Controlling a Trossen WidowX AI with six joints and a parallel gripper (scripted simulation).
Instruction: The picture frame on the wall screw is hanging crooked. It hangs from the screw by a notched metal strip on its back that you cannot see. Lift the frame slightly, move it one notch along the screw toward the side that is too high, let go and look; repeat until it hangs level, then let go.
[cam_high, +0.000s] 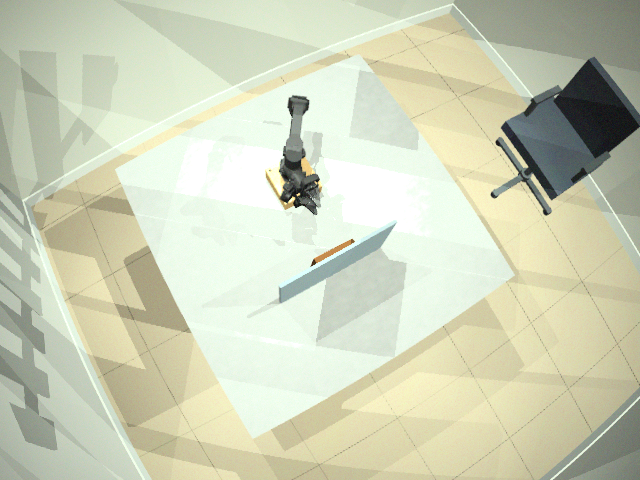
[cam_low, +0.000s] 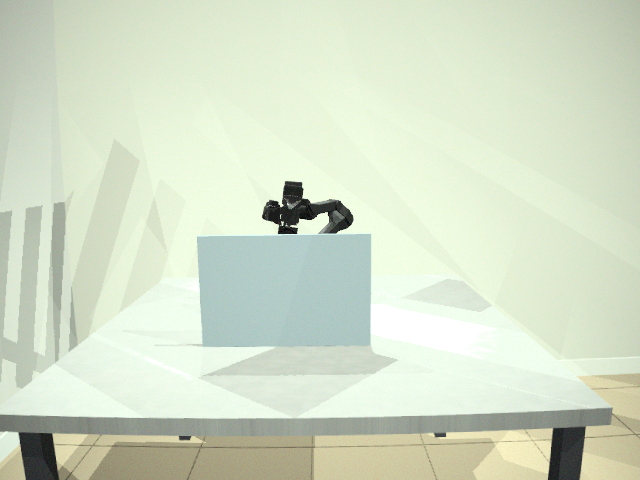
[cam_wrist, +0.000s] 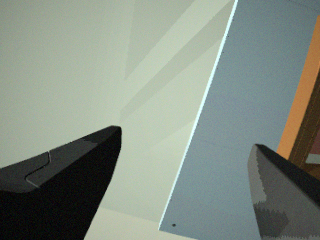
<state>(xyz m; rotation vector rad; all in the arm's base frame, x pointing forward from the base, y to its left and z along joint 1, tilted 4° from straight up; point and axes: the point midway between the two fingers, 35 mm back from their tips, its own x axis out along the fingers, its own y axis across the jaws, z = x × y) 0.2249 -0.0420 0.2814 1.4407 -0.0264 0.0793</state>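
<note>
Right now my gripper tip is 14 cm short of the picture frame and 17 cm above it. The rest, counted from my gripper tip: wall panel: 15 cm ahead, 18 cm below.
</note>
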